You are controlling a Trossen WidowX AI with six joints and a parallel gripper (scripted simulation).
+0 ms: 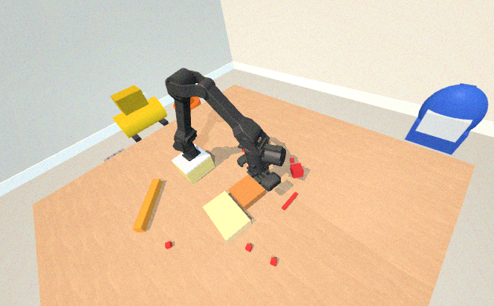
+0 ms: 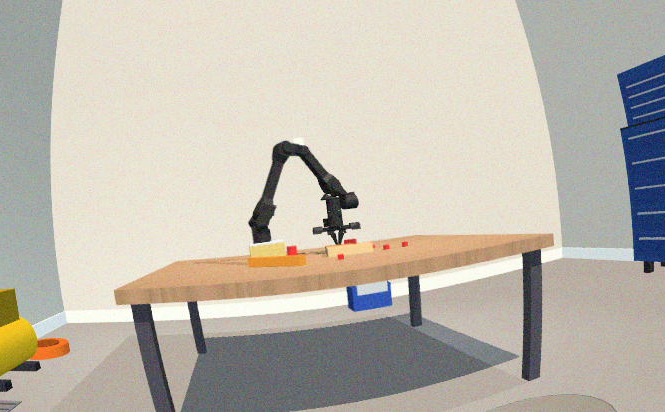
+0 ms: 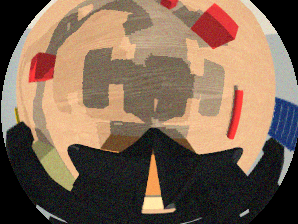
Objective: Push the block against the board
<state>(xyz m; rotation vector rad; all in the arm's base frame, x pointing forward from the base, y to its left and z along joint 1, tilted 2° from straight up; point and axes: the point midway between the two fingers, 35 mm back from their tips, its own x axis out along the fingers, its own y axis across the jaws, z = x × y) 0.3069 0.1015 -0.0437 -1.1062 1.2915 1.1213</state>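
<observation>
Now: gripper tip 1 cm past the orange square block, 6 cm to the left of it and 1 cm below it. The rest, counted from my gripper tip: long orange bar 29 cm behind, 35 cm to the right, 1 cm above; red strip 13 cm ahead, 1 cm to the left; pale yellow board 18 cm to the right, 1 cm above.
</observation>
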